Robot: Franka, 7 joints.
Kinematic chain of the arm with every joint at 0, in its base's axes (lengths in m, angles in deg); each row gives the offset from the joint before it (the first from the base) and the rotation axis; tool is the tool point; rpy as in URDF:
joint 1: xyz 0 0 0.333 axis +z
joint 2: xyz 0 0 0 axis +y
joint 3: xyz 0 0 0.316 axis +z
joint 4: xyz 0.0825 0 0 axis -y
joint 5: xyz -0.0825 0 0.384 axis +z
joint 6: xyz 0 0 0 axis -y
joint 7: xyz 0.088 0 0 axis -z
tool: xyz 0 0 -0.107 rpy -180 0 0
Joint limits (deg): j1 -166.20..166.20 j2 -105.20..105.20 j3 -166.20..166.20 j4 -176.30..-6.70 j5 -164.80..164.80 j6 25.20..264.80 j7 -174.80..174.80
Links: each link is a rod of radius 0.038 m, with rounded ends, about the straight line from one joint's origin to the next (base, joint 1, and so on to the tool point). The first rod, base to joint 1, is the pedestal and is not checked.
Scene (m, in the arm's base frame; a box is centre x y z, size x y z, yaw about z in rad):
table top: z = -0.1
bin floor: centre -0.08 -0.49 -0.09 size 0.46 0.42 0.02 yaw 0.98
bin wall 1: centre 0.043 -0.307 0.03 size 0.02 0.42 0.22 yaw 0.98
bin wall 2: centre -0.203 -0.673 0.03 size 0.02 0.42 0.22 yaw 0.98
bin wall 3: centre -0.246 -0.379 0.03 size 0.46 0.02 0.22 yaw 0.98
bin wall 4: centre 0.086 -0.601 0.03 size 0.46 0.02 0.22 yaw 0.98
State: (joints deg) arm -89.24 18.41 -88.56 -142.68 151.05 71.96 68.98
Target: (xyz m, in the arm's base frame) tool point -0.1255 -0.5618 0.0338
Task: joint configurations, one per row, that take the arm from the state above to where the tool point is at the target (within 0.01 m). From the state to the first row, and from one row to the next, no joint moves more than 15 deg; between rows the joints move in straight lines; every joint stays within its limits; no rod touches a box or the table.
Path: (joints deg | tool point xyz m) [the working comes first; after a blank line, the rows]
Joints at the target: -68.62 64.14 -40.20 -114.07 148.45 80.98 68.98
Straight joint move there: touches bin wall 3.

1: -80.81 24.26 -75.44 -137.74 149.42 71.00 68.98 | -0.4411 -0.3032 0.3688
2: -72.38 30.10 -62.32 -132.79 147.79 70.04 68.98 | -0.3103 -0.4647 0.3219
3: -63.94 35.95 -49.20 -127.85 146.15 69.09 68.98 | -0.1254 -0.5618 0.2598
4: -66.28 50.04 -44.70 -120.96 147.30 75.03 68.98 | -0.1229 -0.5757 0.1532
5: -68.62 64.14 -40.20 -114.07 148.45 80.98 68.98 | -0.1255 -0.5618 0.0338

